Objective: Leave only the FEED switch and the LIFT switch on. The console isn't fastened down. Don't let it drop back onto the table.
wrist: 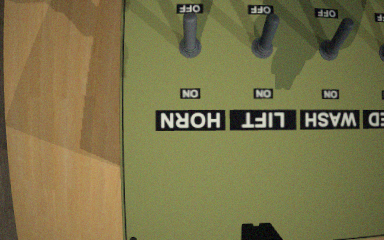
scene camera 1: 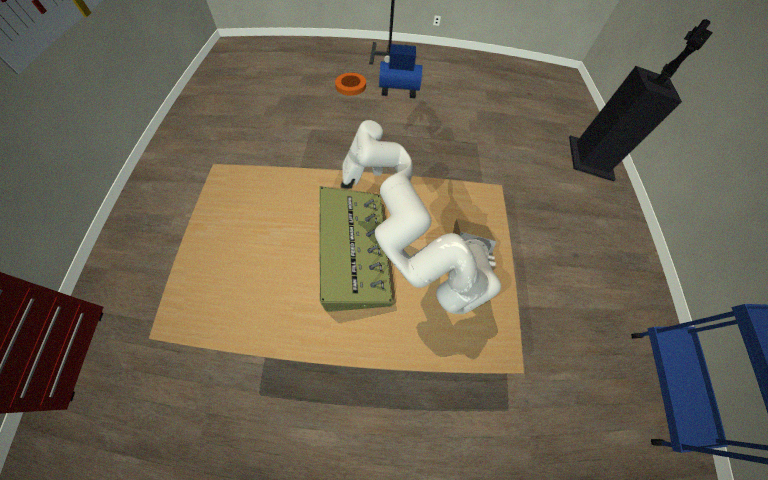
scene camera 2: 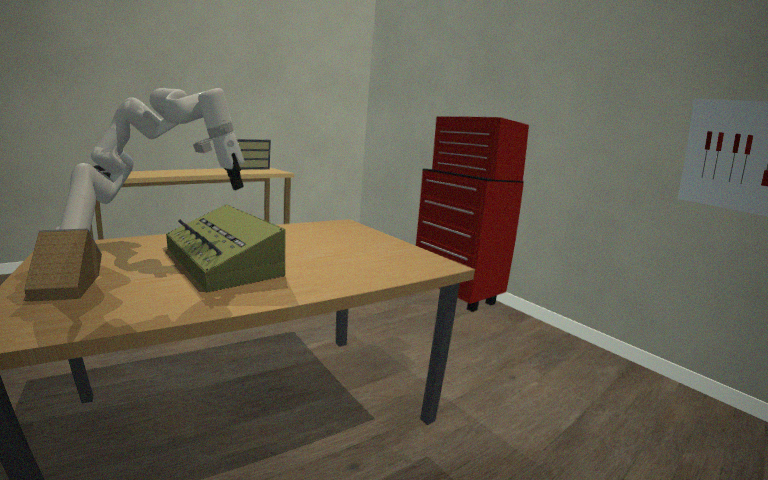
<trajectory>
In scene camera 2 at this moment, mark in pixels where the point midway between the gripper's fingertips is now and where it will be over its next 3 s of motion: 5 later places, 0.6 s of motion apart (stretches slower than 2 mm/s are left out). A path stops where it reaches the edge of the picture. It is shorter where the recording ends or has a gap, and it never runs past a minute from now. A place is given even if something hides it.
The gripper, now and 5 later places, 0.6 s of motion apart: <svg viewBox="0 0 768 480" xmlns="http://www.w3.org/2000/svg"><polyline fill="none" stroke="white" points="238,188 196,205 178,212 180,217 186,232 191,244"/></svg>
</trajectory>
